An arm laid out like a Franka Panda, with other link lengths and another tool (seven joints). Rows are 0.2 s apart.
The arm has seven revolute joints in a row. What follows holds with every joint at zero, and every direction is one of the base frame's. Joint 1 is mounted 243.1 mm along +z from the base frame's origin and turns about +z. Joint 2 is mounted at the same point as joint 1 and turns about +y. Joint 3 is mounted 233.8 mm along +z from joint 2 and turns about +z. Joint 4 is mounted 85.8 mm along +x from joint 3 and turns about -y. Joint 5 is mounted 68.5 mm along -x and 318.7 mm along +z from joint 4 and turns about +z. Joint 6 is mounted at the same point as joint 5 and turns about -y. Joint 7 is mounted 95.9 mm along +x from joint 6 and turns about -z. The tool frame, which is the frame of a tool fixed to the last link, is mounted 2 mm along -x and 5 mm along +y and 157.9 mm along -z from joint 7; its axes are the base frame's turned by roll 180, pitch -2.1 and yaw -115.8 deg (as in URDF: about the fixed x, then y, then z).
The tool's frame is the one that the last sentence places.
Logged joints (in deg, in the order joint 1, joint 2, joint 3, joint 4, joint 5, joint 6, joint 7), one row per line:
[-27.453 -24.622 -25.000 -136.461 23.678 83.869 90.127]
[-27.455 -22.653 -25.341 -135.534 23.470 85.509 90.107]
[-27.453 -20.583 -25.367 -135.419 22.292 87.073 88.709]
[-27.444 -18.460 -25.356 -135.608 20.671 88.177 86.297]
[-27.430 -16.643 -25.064 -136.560 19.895 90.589 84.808]
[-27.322 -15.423 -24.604 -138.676 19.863 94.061 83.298]
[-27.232 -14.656 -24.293 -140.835 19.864 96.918 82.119]
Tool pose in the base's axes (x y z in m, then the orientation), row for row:
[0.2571 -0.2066 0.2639 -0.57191 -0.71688 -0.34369 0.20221]
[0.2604 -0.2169 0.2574 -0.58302 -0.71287 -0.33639 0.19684]
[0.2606 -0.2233 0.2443 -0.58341 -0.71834 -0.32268 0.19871]
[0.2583 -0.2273 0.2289 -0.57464 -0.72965 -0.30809 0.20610]
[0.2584 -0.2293 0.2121 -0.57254 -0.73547 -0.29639 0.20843]
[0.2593 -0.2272 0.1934 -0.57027 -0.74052 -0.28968 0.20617]
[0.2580 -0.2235 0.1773 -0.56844 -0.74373 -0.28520 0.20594]
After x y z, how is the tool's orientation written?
As a quaternion, x y z w.
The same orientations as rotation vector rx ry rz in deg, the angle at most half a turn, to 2 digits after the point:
[-91.49 -114.68 -54.98]
[-93.54 -114.37 -53.97]
[-93.51 -115.13 -51.72]
[-91.74 -116.48 -49.18]
[-91.29 -117.26 -47.26]
[-91.03 -118.21 -46.24]
[-90.75 -118.74 -45.53]

